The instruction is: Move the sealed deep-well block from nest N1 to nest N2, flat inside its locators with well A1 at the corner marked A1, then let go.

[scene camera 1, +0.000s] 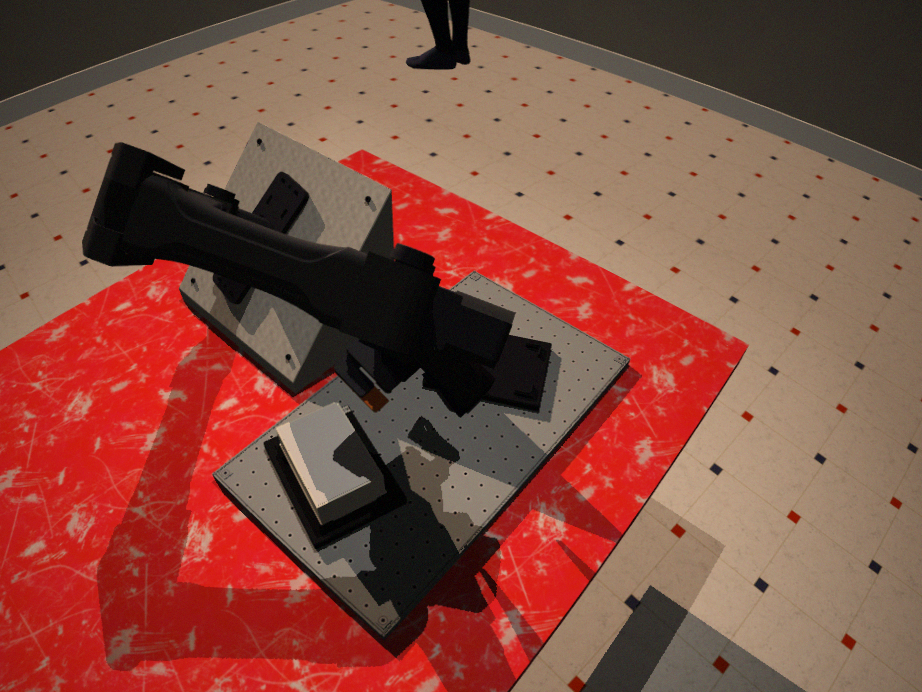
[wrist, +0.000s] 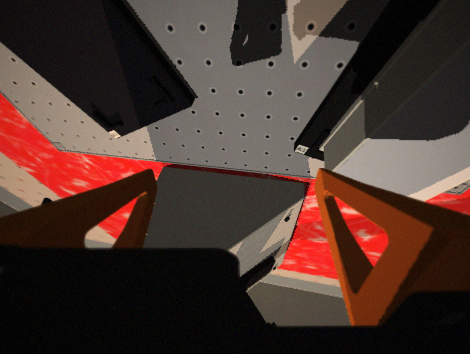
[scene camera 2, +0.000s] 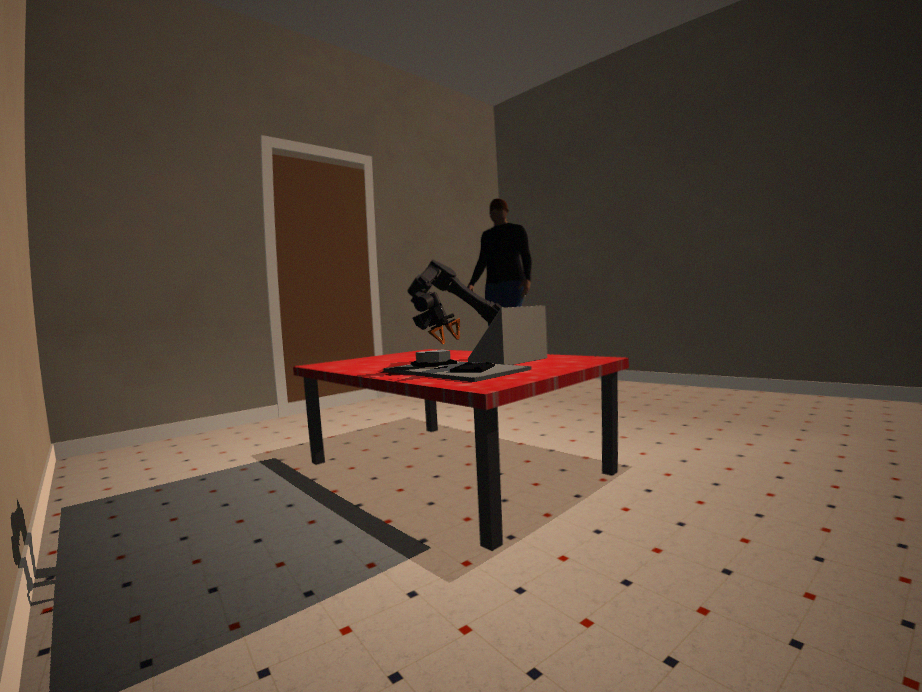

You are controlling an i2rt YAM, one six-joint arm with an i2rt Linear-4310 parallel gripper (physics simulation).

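Places are measured from the arm's base along level axes (x ahead, y left, z up), in centimetres.
Pixels of known places: gripper, fingertip midpoint: (wrist: 235, 177) (scene camera 2: 450, 341); arm's base, link origin: (scene camera 2: 510, 331).
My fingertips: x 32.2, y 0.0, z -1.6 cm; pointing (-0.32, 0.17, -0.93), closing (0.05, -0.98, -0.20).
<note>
Ahead of a thing's pixels: the offset from my fingertips to its top centre. "spot": to the spot under its first point. Level surfaces: height alone.
The light grey block {dx +1.1, dy -11.9, dz -4.4 cm} (scene camera 1: 316, 446) (scene camera 2: 431, 356) (wrist: 400, 160) sits in a black nest (scene camera 1: 297, 497) (wrist: 330, 110) and looks level. A small A1 label {spot: dx -5.3, dy -5.1, dz -8.5 cm} (wrist: 301, 149) marks that nest's corner in the wrist view. The second black nest {dx +1.3, dy +15.2, dz -8.0 cm} (scene camera 1: 525, 372) (scene camera 2: 472, 367) (wrist: 100, 65) is empty as far as it shows. No N1 or N2 marking is readable. My gripper (scene camera 2: 449, 340) (wrist: 235, 177) is open and empty, above the plate and higher than the block. In scene camera 1, one orange fingertip (scene camera 1: 376, 400) shows beside the block; the other is hidden by the wrist.
Both nests stand on a grey perforated plate {dx +2.5, dy +4.4, dz -9.7 cm} (scene camera 1: 580, 350) (scene camera 2: 513, 369) (wrist: 227, 102) on the red table {dz -11.0 cm} (scene camera 1: 521, 245) (scene camera 2: 573, 364) (wrist: 320, 250). A large grey wedge (scene camera 1: 327, 193) (scene camera 2: 525, 335) (wrist: 220, 210) stands behind the plate, under my arm. A person (scene camera 1: 439, 37) (scene camera 2: 506, 253) stands beyond the table.
</note>
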